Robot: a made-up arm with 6 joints. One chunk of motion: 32 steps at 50 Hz.
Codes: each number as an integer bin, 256 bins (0 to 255) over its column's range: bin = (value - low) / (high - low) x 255, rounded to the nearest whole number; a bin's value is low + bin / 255 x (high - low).
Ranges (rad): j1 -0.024..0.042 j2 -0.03..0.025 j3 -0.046..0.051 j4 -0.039..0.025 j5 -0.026..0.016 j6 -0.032..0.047
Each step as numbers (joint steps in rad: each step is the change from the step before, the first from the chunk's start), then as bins.
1 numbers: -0.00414 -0.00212 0.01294 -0.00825 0.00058 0.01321
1 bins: 77 129 155 123 161 146
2 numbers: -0.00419 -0.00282 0.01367 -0.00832 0.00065 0.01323
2 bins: 77 126 157 122 162 146
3 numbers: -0.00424 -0.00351 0.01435 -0.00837 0.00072 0.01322
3 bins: 76 123 159 122 162 146
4 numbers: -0.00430 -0.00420 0.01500 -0.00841 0.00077 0.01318
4 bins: 76 120 160 122 163 146
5 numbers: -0.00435 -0.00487 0.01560 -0.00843 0.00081 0.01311
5 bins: 76 117 162 122 163 146
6 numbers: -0.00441 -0.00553 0.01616 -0.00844 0.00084 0.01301
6 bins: 76 113 163 122 163 145
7 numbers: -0.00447 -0.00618 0.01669 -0.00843 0.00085 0.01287
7 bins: 75 110 165 122 163 145
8 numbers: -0.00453 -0.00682 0.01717 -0.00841 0.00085 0.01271
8 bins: 75 107 166 122 163 144
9 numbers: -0.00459 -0.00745 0.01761 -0.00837 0.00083 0.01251
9 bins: 75 105 167 122 163 144
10 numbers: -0.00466 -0.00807 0.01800 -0.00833 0.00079 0.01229
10 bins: 75 102 168 122 163 143
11 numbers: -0.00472 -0.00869 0.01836 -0.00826 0.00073 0.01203
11 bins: 74 99 169 122 162 142
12 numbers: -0.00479 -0.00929 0.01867 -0.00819 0.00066 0.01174
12 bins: 74 96 170 123 162 141
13 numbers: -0.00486 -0.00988 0.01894 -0.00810 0.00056 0.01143
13 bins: 74 93 171 123 161 140
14 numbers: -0.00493 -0.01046 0.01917 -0.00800 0.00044 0.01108
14 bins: 74 91 171 124 161 139
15 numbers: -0.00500 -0.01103 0.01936 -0.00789 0.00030 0.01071
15 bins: 73 88 172 124 160 138
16 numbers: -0.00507 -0.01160 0.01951 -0.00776 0.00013 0.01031
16 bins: 73 85 172 124 159 137
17 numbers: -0.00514 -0.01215 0.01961 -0.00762 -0.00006 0.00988
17 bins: 73 83 172 125 157 135
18 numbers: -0.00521 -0.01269 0.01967 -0.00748 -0.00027 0.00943
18 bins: 73 80 173 126 156 134
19 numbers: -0.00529 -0.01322 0.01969 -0.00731 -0.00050 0.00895
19 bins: 72 78 173 126 155 132
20 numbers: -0.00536 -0.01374 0.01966 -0.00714 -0.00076 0.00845
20 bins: 72 75 173 127 153 131
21 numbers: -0.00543 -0.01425 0.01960 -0.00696 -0.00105 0.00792
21 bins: 72 73 172 128 151 129
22 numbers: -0.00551 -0.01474 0.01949 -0.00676 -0.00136 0.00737
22 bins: 71 71 172 128 150 127
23 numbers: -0.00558 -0.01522 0.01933 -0.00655 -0.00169 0.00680
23 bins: 71 69 172 129 148 125
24 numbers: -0.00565 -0.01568 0.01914 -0.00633 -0.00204 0.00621
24 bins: 71 66 171 130 145 123
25 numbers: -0.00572 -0.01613 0.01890 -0.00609 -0.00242 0.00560
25 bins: 71 64 171 131 143 121
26 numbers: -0.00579 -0.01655 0.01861 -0.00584 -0.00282 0.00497
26 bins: 70 62 170 132 141 119
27 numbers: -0.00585 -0.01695 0.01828 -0.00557 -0.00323 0.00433
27 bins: 70 61 169 133 138 117
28 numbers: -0.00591 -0.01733 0.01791 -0.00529 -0.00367 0.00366
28 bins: 70 59 168 134 136 115
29 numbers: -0.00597 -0.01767 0.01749 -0.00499 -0.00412 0.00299
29 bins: 70 57 167 136 133 113
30 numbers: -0.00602 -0.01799 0.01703 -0.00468 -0.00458 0.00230
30 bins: 69 56 166 137 130 111
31 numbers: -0.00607 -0.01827 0.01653 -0.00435 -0.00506 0.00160
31 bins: 69 54 164 138 127 108
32 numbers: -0.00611 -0.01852 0.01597 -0.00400 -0.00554 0.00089
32 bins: 69 53 163 139 124 106
